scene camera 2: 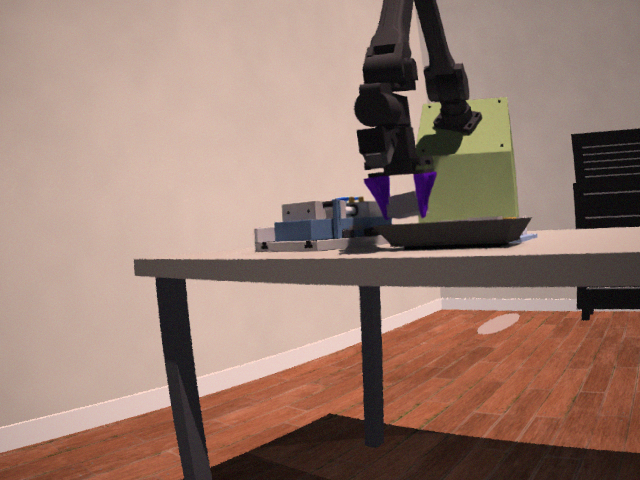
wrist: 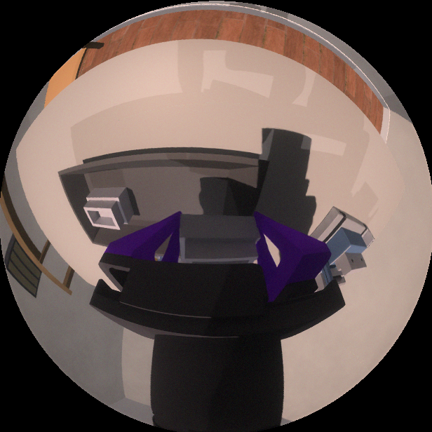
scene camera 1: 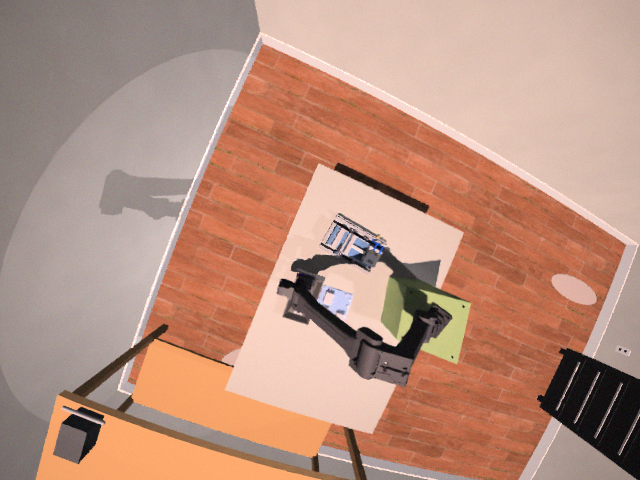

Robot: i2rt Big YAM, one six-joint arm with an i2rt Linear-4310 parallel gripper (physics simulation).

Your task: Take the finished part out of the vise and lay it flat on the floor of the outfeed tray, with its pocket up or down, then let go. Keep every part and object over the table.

Note:
In view: the gripper (scene camera 2: 405, 218).
The gripper is seen too in the wrist view (wrist: 217, 217).

